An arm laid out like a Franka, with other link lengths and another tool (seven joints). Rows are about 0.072 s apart.
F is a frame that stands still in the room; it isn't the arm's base.
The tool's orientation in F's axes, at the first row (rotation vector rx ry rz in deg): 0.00 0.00 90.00
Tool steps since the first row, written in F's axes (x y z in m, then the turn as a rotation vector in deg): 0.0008 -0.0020 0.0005 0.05 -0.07 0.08; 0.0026 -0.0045 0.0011 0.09 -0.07 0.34; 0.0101 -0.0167 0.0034 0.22 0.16 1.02; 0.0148 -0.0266 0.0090 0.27 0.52 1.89; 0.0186 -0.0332 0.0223 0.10 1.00 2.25; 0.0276 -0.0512 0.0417 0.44 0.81 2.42; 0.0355 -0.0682 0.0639 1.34 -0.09 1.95; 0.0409 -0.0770 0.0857 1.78 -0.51 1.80; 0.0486 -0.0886 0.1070 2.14 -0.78 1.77
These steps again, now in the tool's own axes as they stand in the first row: -0.0020 -0.0008 0.0005 -0.07 -0.05 0.08; -0.0045 -0.0026 0.0011 -0.07 -0.09 0.34; -0.0167 -0.0101 0.0034 0.16 -0.22 1.02; -0.0266 -0.0148 0.0090 0.52 -0.27 1.89; -0.0332 -0.0186 0.0223 1.00 -0.10 2.25; -0.0512 -0.0276 0.0417 0.81 -0.44 2.42; -0.0682 -0.0355 0.0639 -0.09 -1.34 1.95; -0.0770 -0.0409 0.0857 -0.51 -1.78 1.80; -0.0886 -0.0486 0.1070 -0.78 -2.14 1.77
